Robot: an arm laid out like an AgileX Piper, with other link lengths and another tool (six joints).
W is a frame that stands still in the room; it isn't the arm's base.
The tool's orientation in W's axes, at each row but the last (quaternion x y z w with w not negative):
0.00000, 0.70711, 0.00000, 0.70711
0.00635, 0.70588, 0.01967, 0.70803
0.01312, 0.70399, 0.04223, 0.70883
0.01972, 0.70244, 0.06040, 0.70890
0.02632, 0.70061, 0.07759, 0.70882
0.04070, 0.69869, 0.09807, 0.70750
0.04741, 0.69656, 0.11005, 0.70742
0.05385, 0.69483, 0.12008, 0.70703
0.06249, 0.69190, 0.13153, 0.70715
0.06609, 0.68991, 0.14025, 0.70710
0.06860, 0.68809, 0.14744, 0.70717
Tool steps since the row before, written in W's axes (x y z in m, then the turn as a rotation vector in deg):
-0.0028, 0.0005, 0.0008, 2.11, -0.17, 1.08
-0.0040, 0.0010, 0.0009, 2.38, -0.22, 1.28
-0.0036, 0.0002, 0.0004, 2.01, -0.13, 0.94
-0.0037, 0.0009, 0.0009, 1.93, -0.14, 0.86
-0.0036, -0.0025, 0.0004, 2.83, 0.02, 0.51
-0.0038, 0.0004, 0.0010, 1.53, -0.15, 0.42
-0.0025, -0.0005, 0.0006, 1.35, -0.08, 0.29
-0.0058, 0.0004, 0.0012, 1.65, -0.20, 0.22
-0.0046, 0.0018, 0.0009, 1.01, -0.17, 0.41
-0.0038, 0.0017, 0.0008, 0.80, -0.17, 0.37
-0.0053, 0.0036, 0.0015, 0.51, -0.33, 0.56
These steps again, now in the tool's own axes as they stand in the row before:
-0.0008, 0.0005, -0.0028, -1.08, -0.17, 2.11
-0.0009, 0.0011, -0.0040, -1.28, -0.22, 2.38
-0.0004, 0.0004, -0.0036, -0.94, -0.14, 2.01
-0.0008, 0.0012, -0.0036, -0.86, -0.15, 1.93
-0.0008, -0.0021, -0.0038, -0.48, -0.11, 2.83
-0.0009, 0.0009, -0.0037, -0.43, -0.19, 1.52
-0.0007, -0.0001, -0.0025, -0.29, -0.13, 1.34
-0.0011, 0.0012, -0.0057, -0.25, -0.30, 1.63
-0.0004, 0.0024, -0.0044, -0.43, -0.15, 1.00
-0.0003, 0.0023, -0.0036, -0.40, -0.14, 0.79
-0.0004, 0.0045, -0.0048, -0.63, -0.20, 0.50

